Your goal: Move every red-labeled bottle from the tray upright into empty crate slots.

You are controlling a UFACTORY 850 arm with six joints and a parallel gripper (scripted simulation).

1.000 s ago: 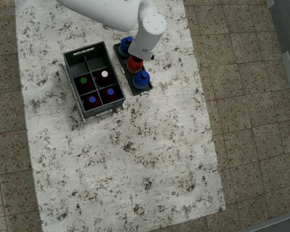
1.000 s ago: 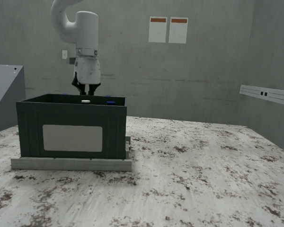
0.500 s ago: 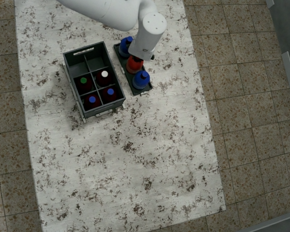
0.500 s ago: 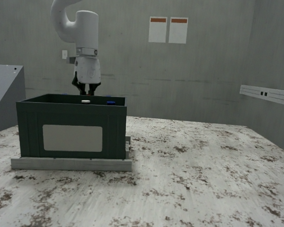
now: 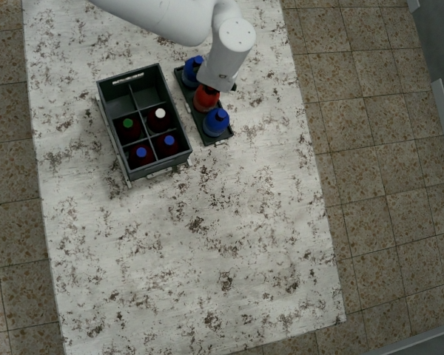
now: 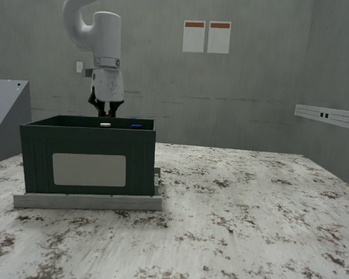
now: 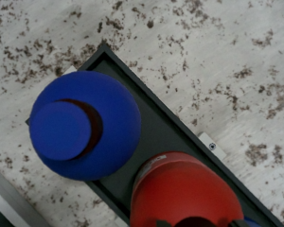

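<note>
Right now my hand is 70 mm above the red-labeled bottle. Round my hand: tray: 150 mm below; blue bottle: 80 mm below, 80 mm behind, 30 mm to the right; dark crate: 200 mm to the right, 90 mm ahead, 80 mm below.
</note>
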